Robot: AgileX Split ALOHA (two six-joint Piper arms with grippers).
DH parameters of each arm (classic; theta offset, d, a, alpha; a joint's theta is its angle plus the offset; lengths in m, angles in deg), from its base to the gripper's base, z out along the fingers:
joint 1: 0 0.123 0 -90
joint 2: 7.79 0 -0.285 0
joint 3: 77.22 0 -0.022 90
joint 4: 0 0.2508 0 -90
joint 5: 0 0 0.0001 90
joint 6: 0 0.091 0 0
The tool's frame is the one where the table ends.
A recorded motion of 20 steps. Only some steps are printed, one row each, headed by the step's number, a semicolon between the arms.
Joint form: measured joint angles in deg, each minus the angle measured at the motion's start. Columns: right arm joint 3, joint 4, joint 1, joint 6, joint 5, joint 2; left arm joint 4, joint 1, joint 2, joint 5, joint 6, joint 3.
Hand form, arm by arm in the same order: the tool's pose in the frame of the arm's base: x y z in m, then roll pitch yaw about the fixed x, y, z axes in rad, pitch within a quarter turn. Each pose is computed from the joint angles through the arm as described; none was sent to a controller.
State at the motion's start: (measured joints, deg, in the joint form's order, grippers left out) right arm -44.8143 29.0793 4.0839 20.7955 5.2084 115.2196; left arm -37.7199 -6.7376 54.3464 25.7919 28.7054 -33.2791
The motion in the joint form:
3: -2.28 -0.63 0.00 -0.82 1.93 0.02; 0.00 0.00 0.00 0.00 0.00 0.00
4: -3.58 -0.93 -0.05 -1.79 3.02 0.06; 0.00 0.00 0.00 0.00 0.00 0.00
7: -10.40 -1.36 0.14 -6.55 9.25 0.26; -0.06 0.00 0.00 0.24 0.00 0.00
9: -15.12 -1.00 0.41 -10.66 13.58 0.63; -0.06 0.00 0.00 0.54 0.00 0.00
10: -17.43 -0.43 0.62 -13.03 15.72 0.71; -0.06 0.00 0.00 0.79 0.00 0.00
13: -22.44 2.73 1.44 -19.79 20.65 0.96; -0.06 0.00 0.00 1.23 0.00 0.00
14: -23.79 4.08 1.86 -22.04 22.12 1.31; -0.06 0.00 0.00 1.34 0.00 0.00
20: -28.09 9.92 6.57 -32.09 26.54 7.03; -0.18 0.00 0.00 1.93 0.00 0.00
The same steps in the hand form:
3: 0.3188 0.0282 0.0630 2.8321 0.1938 2.3514; 0.1798 -0.0457 0.2738 -2.7422 0.8898 -3.0945
4: 0.3240 0.0291 0.0661 2.8275 0.1982 2.3742; 0.1798 -0.0457 0.2738 -2.7422 0.8898 -3.0945
7: 0.3491 0.0364 0.0838 2.8012 0.2107 2.4822; 0.1795 -0.0459 0.2736 -2.7404 0.8862 -3.0952
9: 0.3650 0.0426 0.0962 2.7848 0.2218 2.5654; 0.1792 -0.0461 0.2733 -2.7401 0.8820 -3.0981
10: 0.3723 0.0463 0.1035 2.7735 0.2295 2.6081; 0.1789 -0.0463 0.2731 -2.7398 0.8785 -3.1004
13: 0.3868 0.0585 0.1201 2.7349 0.2438 2.7097; 0.1784 -0.0466 0.2727 -2.7393 0.8723 -3.1045
14: 0.3901 0.0636 0.1230 2.7221 0.2428 2.7427; 0.1783 -0.0467 0.2726 -2.7391 0.8707 -3.1056
20: 0.3947 0.1050 0.1009 2.6986 0.1919 2.9382; 0.1777 -0.0472 0.2722 -2.7353 0.8621 -3.1081

